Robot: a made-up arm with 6 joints.
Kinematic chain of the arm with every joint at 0, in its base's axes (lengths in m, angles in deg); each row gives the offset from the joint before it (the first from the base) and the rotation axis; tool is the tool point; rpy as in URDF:
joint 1: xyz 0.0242 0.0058 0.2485 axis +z
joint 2: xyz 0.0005 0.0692 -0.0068 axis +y
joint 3: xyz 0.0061 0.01 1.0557 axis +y
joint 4: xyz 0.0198 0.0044 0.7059 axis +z
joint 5: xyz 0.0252 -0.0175 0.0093 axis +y
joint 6: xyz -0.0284 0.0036 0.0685 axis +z
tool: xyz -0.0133 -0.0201 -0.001 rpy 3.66 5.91 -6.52
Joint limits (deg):
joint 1: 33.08..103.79
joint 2: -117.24..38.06
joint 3: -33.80..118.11
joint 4: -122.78..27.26
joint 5: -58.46..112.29
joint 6: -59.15..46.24
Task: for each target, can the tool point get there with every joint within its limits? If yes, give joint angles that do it. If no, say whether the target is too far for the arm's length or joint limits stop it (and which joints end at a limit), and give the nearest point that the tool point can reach.
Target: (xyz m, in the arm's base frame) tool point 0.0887 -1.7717 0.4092
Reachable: yes | joints 94.29 -98.72 29.74 7.74 30.97 -48.78
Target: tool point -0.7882 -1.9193 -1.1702
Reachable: no: too far | nearest point -0.5843 -1.4361 -0.7431 | short by 0.676 m
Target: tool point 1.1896 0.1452 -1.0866
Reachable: no: joint limits stop it (at a limit: joint 1, joint 2, joint 3) | nearest point 0.7771 0.5344 0.3205 | short by 1.517 m
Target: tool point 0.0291 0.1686 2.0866
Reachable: yes | joints 72.36 4.04 -1.48 -12.57 34.37 -1.81
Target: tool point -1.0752 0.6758 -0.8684
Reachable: no: joint limits stop it (at a limit: joint 1, joint 2, joint 3, joint 5) | nearest point -1.1169 -0.5731 -0.8624 | short by 1.250 m
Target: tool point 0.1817 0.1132 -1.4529
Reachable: no: joint limits stop it (at a limit: joint 1, joint 2, joint 3, joint 4, joint 5) | nearest point 0.2988 -1.1953 -0.8983 | short by 1.426 m
